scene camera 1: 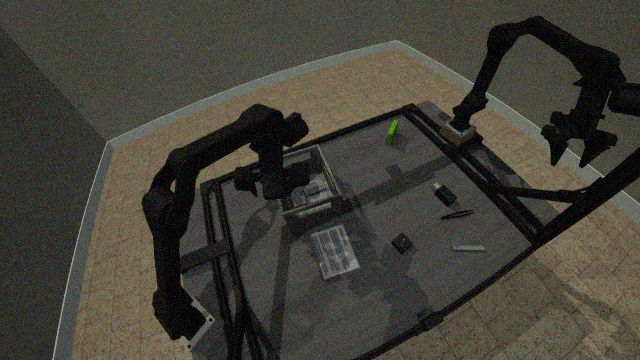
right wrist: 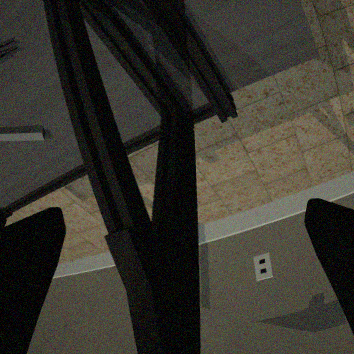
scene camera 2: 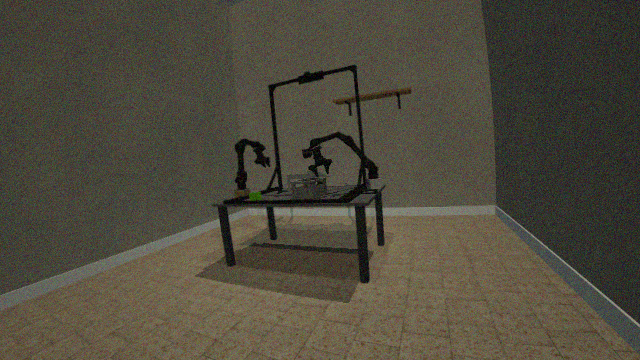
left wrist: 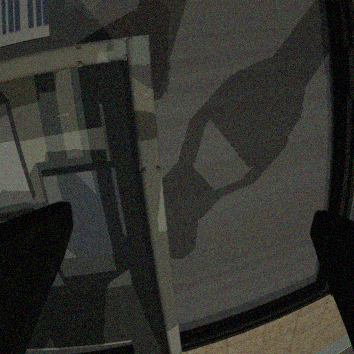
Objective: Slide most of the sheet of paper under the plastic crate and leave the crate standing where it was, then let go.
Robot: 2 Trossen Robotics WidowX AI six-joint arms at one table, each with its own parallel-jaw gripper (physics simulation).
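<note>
The clear plastic crate (scene camera 1: 327,169) (scene camera 2: 307,188) (left wrist: 151,200) with a pale rim stands upright on the table. The sheet of paper (scene camera 1: 334,251) (left wrist: 24,21), white with blue-grey stripes, lies flat close to the crate's near side in scene camera 1. My left gripper (scene camera 1: 277,192) (scene camera 2: 321,173) (left wrist: 195,220) is open and empty above the crate; in the left wrist view its fingers are on either side of the crate's side rim. My right gripper (scene camera 1: 569,164) (scene camera 2: 266,165) (right wrist: 186,216) is open and empty, raised high, far from crate and paper.
A green block (scene camera 1: 392,132) (scene camera 2: 255,196) stands near the back edge. A black stick with a pale end (scene camera 1: 444,194), a thin dark item (scene camera 1: 456,214), a small dark square item (scene camera 1: 402,243) and a pale bar (scene camera 1: 468,248) (right wrist: 22,135) lie right of the paper.
</note>
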